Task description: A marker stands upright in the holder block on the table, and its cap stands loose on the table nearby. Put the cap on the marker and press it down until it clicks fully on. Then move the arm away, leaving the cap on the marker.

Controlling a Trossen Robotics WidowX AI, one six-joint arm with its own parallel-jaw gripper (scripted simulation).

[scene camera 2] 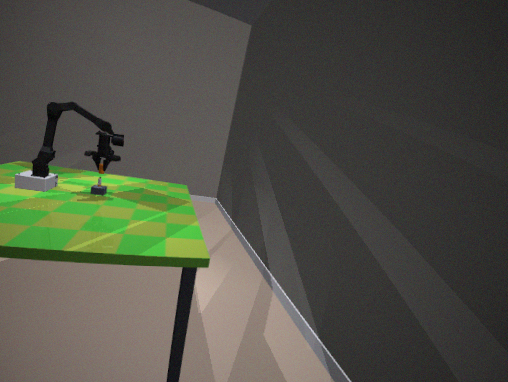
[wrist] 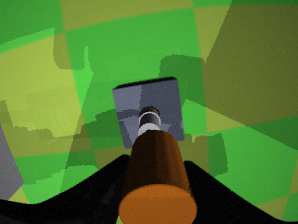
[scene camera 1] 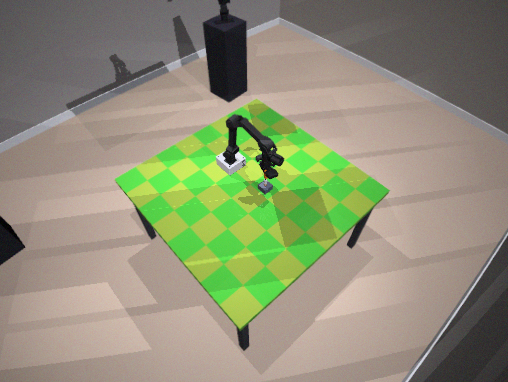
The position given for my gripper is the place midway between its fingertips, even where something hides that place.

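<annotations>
An orange cap is carried by my gripper (wrist: 156, 165).
</annotations>
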